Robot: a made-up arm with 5 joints. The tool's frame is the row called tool. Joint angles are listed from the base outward.
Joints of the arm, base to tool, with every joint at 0 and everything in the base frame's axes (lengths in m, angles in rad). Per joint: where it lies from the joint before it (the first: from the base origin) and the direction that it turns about. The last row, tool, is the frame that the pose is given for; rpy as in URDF.
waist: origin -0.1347 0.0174 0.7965 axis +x
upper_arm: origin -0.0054 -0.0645 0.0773 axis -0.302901 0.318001 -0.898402
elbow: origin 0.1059 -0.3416 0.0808 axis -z
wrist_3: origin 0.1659 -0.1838 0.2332 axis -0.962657 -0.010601 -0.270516
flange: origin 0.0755 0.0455 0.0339 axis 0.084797 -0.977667 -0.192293
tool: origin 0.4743 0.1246 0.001 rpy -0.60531 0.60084 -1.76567
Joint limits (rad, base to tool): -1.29..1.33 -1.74..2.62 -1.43..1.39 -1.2..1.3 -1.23..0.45
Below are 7 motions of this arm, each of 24 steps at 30 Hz.
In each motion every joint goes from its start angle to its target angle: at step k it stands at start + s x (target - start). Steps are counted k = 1, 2, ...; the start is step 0. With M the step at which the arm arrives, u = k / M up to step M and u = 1 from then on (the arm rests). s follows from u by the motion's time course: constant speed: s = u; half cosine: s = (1 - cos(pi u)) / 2; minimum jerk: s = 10 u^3 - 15 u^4 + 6 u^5.
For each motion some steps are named. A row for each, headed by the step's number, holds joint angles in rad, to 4 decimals.
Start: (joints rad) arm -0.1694 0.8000 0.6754 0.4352 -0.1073
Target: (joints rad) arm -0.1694 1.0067 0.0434 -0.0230 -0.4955
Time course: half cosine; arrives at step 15
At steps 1, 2, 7, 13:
1: -0.1694 0.8023 0.6685 0.4302 -0.1115
2: -0.1694 0.8089 0.6481 0.4154 -0.1241
7: -0.1694 0.8925 0.3924 0.2300 -0.2811
13: -0.1694 0.9978 0.0707 -0.0032 -0.4787

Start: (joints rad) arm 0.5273 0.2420 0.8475 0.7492 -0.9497
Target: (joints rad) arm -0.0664 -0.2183 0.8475 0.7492 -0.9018
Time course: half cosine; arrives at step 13
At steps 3, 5, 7, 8, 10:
3: 0.4526 0.1841 0.8475 0.7492 -0.9437
5: 0.3357 0.0935 0.8475 0.7492 -0.9342
7: 0.1947 -0.0159 0.8475 0.7492 -0.9229
8: 0.1252 -0.0698 0.8475 0.7492 -0.9173
10: 0.0083 -0.1604 0.8475 0.7492 -0.9078

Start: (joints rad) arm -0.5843 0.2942 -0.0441 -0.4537 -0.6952
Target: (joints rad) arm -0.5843 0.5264 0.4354 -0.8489 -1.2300
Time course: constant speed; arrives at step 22
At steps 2, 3, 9, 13, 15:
2: -0.5843 0.3153 -0.0005 -0.4896 -0.7438
3: -0.5843 0.3259 0.0213 -0.5076 -0.7681
9: -0.5843 0.3892 0.1521 -0.6154 -0.9140
13: -0.5843 0.4314 0.2392 -0.6872 -1.0112
15: -0.5843 0.4525 0.2828 -0.7232 -1.0598

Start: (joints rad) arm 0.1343 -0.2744 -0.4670 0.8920 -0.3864
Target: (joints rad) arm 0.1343 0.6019 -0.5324 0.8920 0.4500
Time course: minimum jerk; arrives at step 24
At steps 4, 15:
4: 0.1343 -0.2433 -0.4693 0.8920 -0.3567
15: 0.1343 0.3607 -0.5144 0.8920 0.2198

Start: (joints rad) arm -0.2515 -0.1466 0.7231 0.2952 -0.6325
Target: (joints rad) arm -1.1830 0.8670 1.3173 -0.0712 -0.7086
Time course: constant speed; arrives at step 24
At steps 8, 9, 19, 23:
8: -0.5620 0.1913 0.9212 0.1731 -0.6579
9: -0.6008 0.2335 0.9459 0.1578 -0.6610
19: -0.9889 0.6558 1.1935 0.0051 -0.6927
23: -1.1442 0.8248 1.2925 -0.0559 -0.7054

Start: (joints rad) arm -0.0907 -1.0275 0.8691 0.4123 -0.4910
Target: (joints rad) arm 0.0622 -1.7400 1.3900 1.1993 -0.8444
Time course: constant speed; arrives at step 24
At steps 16, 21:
16: 0.0112 -1.5025 1.2164 0.9370 -0.7266
21: 0.0431 -1.6509 1.3249 1.1009 -0.8002

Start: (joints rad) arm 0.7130 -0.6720 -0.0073 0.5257 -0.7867
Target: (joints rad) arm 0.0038 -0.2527 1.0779 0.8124 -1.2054
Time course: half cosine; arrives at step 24
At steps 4, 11, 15, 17, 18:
4: 0.6655 -0.6439 0.0654 0.5449 -0.8147
11: 0.4047 -0.4897 0.4645 0.6503 -0.9687
15: 0.2227 -0.3821 0.7429 0.7239 -1.0762
17: 0.1425 -0.3347 0.8656 0.7563 -1.1235
18: 0.1077 -0.3141 0.9190 0.7704 -1.1441

